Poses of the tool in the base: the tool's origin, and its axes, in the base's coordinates. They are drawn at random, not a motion.
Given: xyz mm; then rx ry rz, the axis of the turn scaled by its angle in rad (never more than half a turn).
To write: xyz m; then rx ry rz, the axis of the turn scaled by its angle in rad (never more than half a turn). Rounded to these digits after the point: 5 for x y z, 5 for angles.
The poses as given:
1: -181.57 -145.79 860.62 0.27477 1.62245 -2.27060
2: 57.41 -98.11 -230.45 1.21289 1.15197 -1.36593
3: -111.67 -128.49 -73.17 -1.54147 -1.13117 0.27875
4: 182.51 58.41 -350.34 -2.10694 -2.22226 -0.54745
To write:
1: -0.18157 -0.14579 0.86062 0.27477 1.62245 -2.27060
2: 0.05741 -0.09811 -0.23045 1.21289 1.15197 -1.36593
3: -0.11167 -0.12849 -0.07317 -1.54147 -1.13117 0.27875
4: 0.18251 0.05841 -0.35034 -2.10694 -2.22226 -0.54745
